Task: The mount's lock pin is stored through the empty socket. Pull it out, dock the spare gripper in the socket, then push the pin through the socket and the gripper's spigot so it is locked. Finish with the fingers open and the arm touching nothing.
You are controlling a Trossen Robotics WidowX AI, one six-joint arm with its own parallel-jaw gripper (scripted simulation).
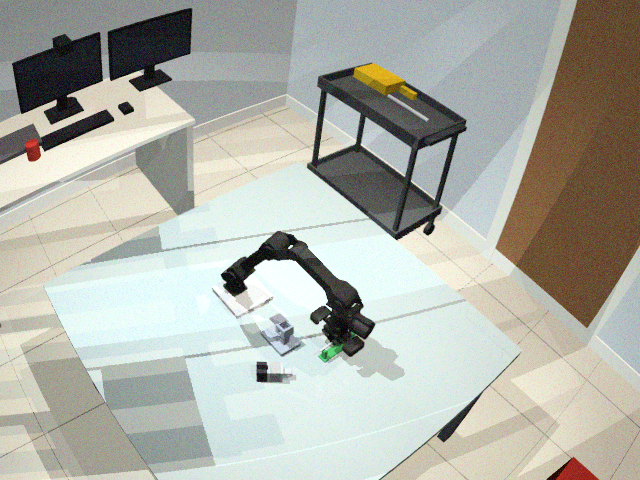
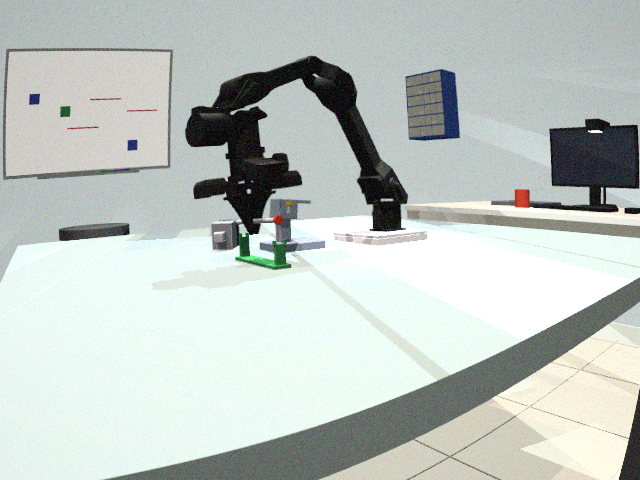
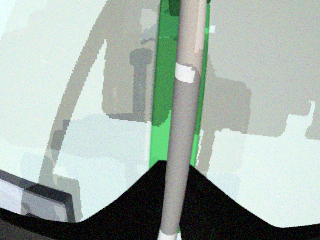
Labels:
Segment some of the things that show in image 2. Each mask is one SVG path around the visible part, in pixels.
My gripper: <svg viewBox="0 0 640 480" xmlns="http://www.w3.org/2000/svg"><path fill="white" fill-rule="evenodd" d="M245 142L228 146L228 153L225 154L225 157L230 160L231 176L228 176L227 182L224 177L197 182L194 185L193 193L194 199L203 199L226 192L227 197L223 197L223 199L228 200L236 213L239 214L248 233L254 235L259 234L261 223L254 224L253 219L263 218L267 200L272 194L276 193L276 191L272 190L302 185L302 179L297 170L288 171L289 160L287 154L274 153L272 158L264 158L265 147L261 147L260 142Z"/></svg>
A spare gripper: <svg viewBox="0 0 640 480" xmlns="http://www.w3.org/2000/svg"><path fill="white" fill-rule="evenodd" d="M239 219L218 221L211 224L212 250L233 250L239 246L239 224L236 223Z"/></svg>

